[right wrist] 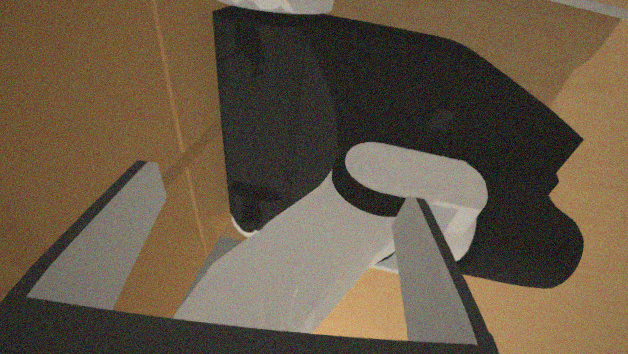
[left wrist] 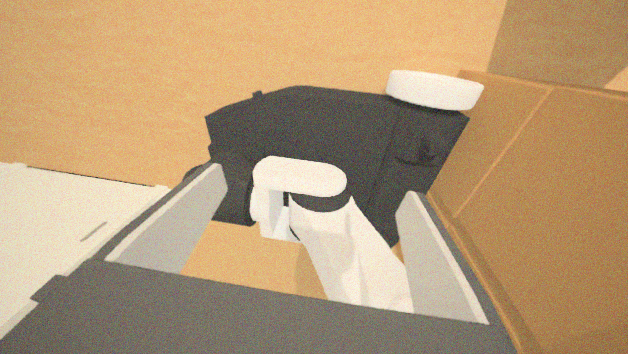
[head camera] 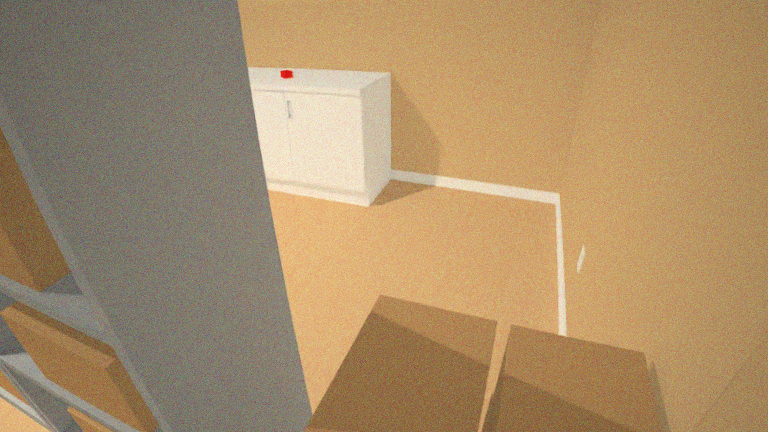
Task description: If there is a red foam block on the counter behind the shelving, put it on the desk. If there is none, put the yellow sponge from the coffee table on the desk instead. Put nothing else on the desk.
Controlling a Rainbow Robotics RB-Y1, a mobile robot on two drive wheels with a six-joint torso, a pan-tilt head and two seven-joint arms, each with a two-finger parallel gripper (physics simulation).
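Places are measured from the robot's base along level axes (x ahead, y left, z up), in centimetres.
Pixels of known places: left gripper, fingertip midpoint: (left wrist: pixel 311 189); right gripper, fingertip midpoint: (right wrist: pixel 283 196).
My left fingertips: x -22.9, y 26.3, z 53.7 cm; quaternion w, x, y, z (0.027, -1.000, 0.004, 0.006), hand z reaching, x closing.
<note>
Behind a point stands the place of what it marks.
A small red block (head camera: pixel 286 74) {y 175.6, x 239.7, z 94.0 cm} lies on top of the white counter (head camera: pixel 327 145) {y 135.3, x 221.1, z 48.8 cm}, at the back left of centre in the head view, beyond the edge of the grey shelving (head camera: pixel 204 214) {y 59.9, x 34.5, z 109.5 cm}. The counter's left part is hidden behind the shelving. My left gripper (left wrist: pixel 311 189) {y 26.3, x -22.9, z 53.7 cm} is open, with no object between its fingers; the robot's own base and torso show beyond it. My right gripper (right wrist: pixel 283 196) {y -23.5, x -14.0, z 53.7 cm} is open too, with no object between its fingers, and the robot's own body shows beyond it. Neither gripper is near the red block. The desk, the coffee table and the yellow sponge do not show.
Two brown boxes (head camera: pixel 408 365) {y 17.6, x 36.0, z 81.1 cm} (head camera: pixel 580 376) {y -16.2, x 44.1, z 81.1 cm} stand close in front at the lower right of the head view. The shelving fills the left side and holds brown boxes (head camera: pixel 69 354) {y 91.9, x 11.4, z 78.4 cm}. A wall (head camera: pixel 671 161) {y -32.5, x 86.7, z 113.1 cm} runs along the right. Brown box sides (left wrist: pixel 555 215) (right wrist: pixel 90 100) stand close beside the robot.
</note>
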